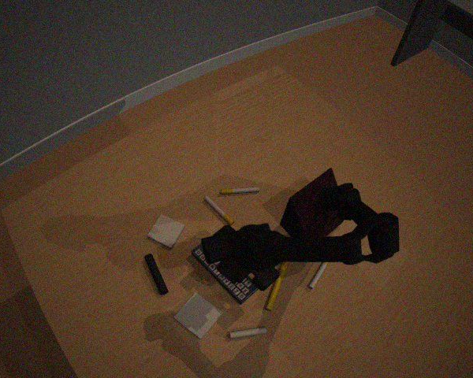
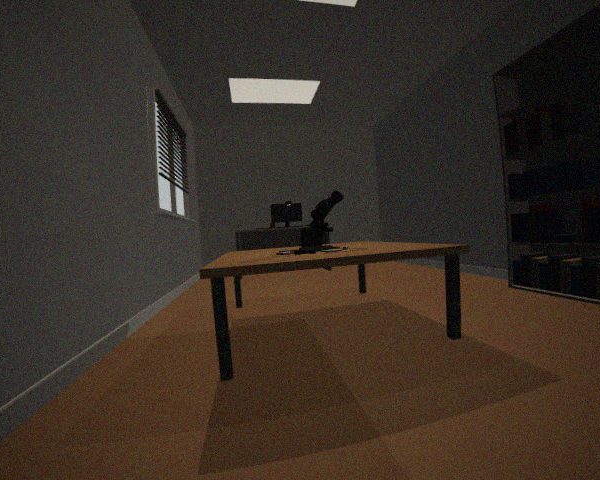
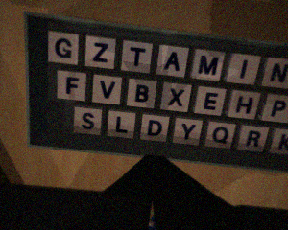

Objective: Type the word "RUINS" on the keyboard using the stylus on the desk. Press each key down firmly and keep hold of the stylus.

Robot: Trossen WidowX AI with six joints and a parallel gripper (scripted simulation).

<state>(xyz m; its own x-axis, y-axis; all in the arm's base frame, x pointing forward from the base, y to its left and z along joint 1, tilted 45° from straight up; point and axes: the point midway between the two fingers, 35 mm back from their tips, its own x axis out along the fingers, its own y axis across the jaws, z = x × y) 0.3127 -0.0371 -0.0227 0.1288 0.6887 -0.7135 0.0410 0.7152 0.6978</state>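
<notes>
My gripper tip is now 70 mm past the blue stylus, 20 mm to the left of it and 30 mm above it. Also, from my gripper tip: black cylinder 170 mm ahead, 160 mm to the right, 30 mm below.
</notes>
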